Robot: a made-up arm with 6 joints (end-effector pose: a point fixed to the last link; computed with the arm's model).
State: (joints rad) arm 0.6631 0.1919 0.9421 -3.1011 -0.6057 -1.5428
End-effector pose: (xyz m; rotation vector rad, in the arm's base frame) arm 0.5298 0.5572 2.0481 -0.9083 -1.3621 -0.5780
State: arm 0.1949 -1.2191 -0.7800 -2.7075 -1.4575 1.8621
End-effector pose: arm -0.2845 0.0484 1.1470 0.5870 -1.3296 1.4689
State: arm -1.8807 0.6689 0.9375 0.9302 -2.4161 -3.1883
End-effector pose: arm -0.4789 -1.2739 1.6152 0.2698 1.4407 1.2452
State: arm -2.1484 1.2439 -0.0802 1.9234 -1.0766 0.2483
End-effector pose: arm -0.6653 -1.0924 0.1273 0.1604 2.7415 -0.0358
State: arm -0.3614 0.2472 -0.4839 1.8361 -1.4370 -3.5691
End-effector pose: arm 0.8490 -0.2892 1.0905 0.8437 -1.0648 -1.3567
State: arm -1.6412 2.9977 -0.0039 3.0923 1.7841 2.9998
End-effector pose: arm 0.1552 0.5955 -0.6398 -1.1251 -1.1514 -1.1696
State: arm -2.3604 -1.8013 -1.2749 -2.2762 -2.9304 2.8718
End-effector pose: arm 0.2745 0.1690 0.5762 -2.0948 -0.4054 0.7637
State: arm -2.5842 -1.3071 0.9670 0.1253 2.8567 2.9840
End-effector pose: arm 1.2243 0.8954 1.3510 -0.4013 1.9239 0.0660
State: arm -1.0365 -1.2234 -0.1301 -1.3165 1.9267 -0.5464
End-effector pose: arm -0.2965 0.4453 1.4889 -0.2049 2.9258 -0.0879
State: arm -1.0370 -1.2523 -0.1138 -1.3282 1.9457 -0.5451
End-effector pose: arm -0.3147 0.4791 1.4798 -0.2083 2.8820 -0.1352
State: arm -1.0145 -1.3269 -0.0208 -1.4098 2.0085 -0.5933
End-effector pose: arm -0.3883 0.5902 1.4654 -0.2997 2.6873 -0.3469
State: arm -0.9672 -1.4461 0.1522 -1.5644 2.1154 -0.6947
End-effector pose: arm -0.5366 0.7770 1.4016 -0.4701 2.3055 -0.6509
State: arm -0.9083 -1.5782 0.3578 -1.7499 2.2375 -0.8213
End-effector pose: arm -0.7302 0.9688 1.2506 -0.6517 1.8300 -0.8903
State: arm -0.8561 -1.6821 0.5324 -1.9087 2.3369 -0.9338
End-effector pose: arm -0.8962 1.0900 1.0642 -0.7866 1.4295 -1.0095
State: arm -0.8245 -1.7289 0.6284 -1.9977 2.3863 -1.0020
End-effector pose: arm -0.9832 1.1323 0.9533 -0.8525 1.2188 -1.0473
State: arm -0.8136 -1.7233 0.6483 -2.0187 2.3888 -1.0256
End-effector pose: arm -1.0010 1.1305 0.9516 -0.8635 1.1820 -1.0501
